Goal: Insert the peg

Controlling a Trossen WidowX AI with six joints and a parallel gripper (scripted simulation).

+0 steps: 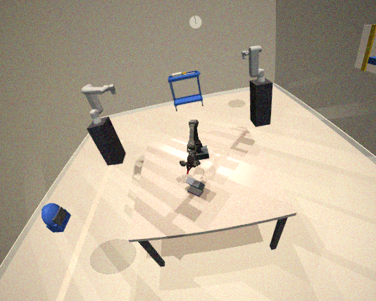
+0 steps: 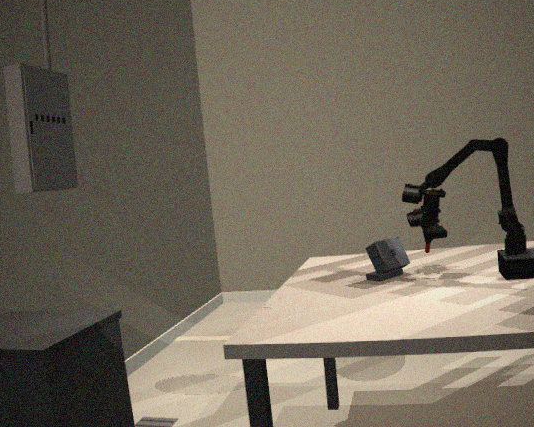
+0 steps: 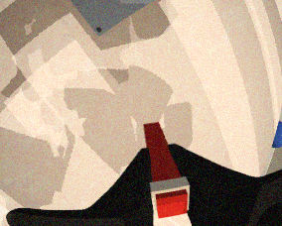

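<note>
Right now the grey-blue sloped panel is 150 mm ahead of my gripper tip, 50 mm to the left of it and 30 mm below it. The rest, counted from my gripper tip: red peg (20 mm above, 10 mm to the left).
</note>
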